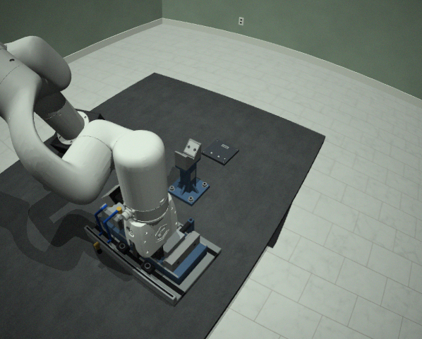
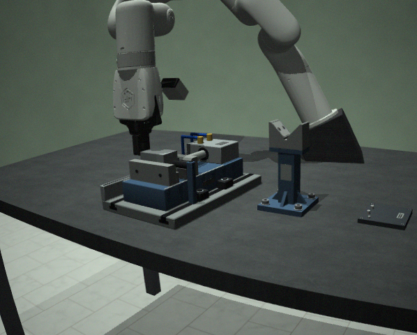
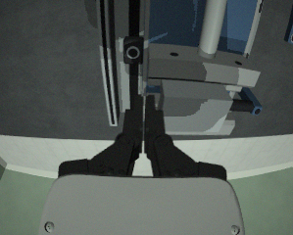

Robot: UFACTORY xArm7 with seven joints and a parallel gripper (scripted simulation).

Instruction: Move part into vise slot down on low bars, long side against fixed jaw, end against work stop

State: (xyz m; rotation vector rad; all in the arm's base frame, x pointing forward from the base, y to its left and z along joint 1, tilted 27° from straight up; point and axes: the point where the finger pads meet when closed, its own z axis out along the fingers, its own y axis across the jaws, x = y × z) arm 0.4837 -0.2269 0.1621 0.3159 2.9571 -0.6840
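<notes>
The part lies 4 cm to the left of my hand, 3 cm below it and 1 cm ahead of it. Round my hand: work stop: 10 cm to the left, 3 cm below, 2 cm ahead; moving jaw: 6 cm to the left, 4 cm below, 2 cm behind; fixed jaw: 4 cm to the left, 4 cm below, 4 cm ahead.
</notes>
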